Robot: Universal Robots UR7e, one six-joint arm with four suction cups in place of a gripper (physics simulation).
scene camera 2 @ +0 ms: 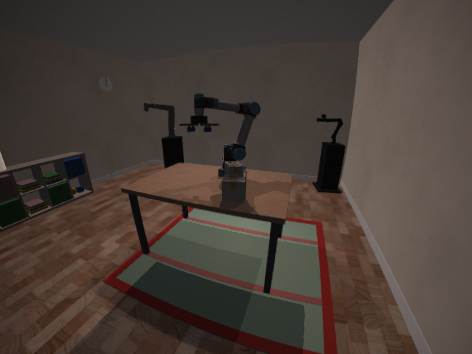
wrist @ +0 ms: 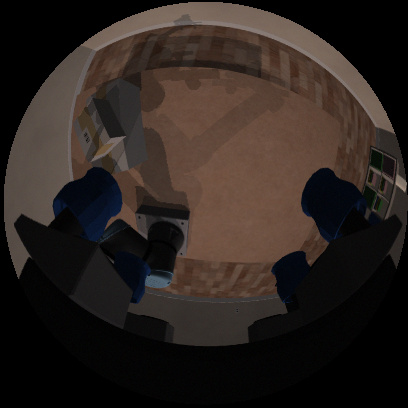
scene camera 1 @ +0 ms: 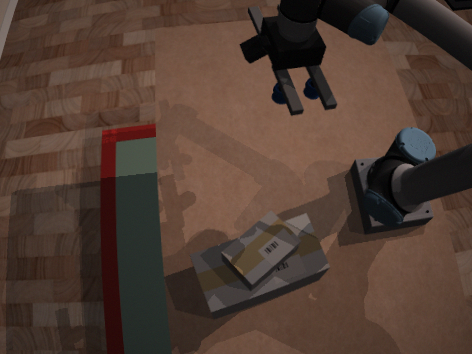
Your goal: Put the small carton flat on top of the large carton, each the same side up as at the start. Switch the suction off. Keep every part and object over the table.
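Seen in the pictures: hand, its tool point: [scene camera 2: 199,131] [wrist: 212,242]; arm's base, origin of its link: [wrist: 165,235].
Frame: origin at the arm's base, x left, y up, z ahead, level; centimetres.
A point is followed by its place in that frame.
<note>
The small carton [scene camera 1: 260,252] {x 11.9, y 16.4, z 45.5 cm} [scene camera 2: 233,171] {x 12.1, y 13.1, z 52.5 cm} [wrist: 107,117] {x 5.9, y 13.1, z 46.3 cm} lies flat on top of the large carton [scene camera 1: 217,294] {x 17.0, y 8.5, z 57.2 cm} [scene camera 2: 234,192] {x 14.0, y 0.9, z 60.2 cm} [wrist: 132,120] {x 4.6, y 0.9, z 45.4 cm}, turned at an angle to it. Both are grey-white with tan tape, and a barcode shows on each top. The large carton lies flat on the table [scene camera 1: 225,65] {x -59.4, y -6.5, z 33.0 cm} [scene camera 2: 165,184] {x -50.2, y -6.5, z 37.9 cm} [wrist: 250,175] {x -34.1, y -6.5, z 21.8 cm}. My gripper [scene camera 1: 296,55] [scene camera 2: 199,126] {x -18.9, y 37.7, z 30.8 cm} [wrist: 211,237] {x -18.9, y 37.7, z 30.8 cm}, with blue suction cups, is off and holds nothing. It hangs high above the table, well to the side of both cartons. Two of its cups are hidden in scene camera 1.
The arm's base [scene camera 1: 358,177] {x -4.7, y -0.8, z 8.9 cm} [wrist: 184,220] {x -9.0, y 0.1, z 7.5 cm} is bolted to the table near the cartons. A green mat with a red border [scene camera 1: 109,225] [scene camera 2: 325,270] lies on the floor. A shelf unit [scene camera 2: 88,172] and two other arms on black pedestals [scene camera 2: 173,150] [scene camera 2: 330,165] stand beyond the table.
</note>
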